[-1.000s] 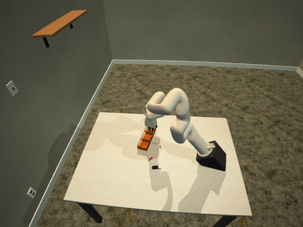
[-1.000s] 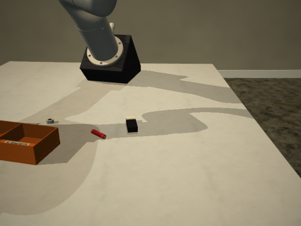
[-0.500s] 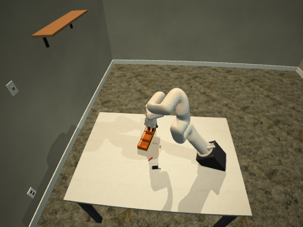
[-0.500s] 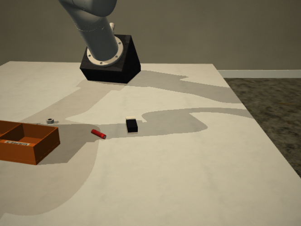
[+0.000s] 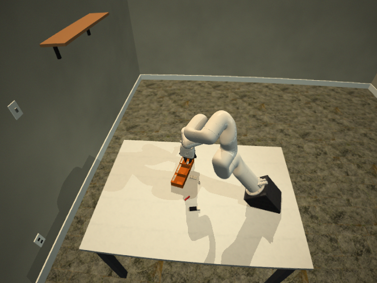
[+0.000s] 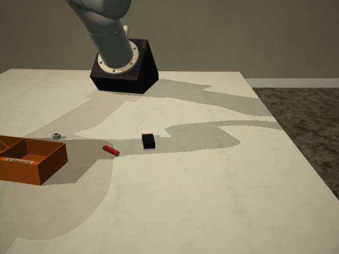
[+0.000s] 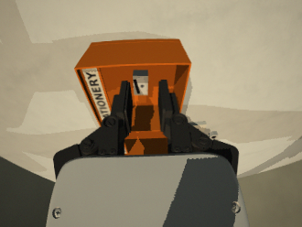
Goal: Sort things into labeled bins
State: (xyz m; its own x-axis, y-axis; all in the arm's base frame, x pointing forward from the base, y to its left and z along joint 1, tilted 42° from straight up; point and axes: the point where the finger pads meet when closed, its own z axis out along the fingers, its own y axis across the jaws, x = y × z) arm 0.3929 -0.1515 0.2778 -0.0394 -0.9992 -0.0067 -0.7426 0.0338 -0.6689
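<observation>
Now: the grey ribbed block 30 mm below my hand. Round my hand: white domino: 60 mm behind, 110 mm to the left, 40 mm below; grey nut: 120 mm behind, 140 mm to the left, 40 mm below; red battery: 70 mm behind, 280 mm to the left, 40 mm below.
</observation>
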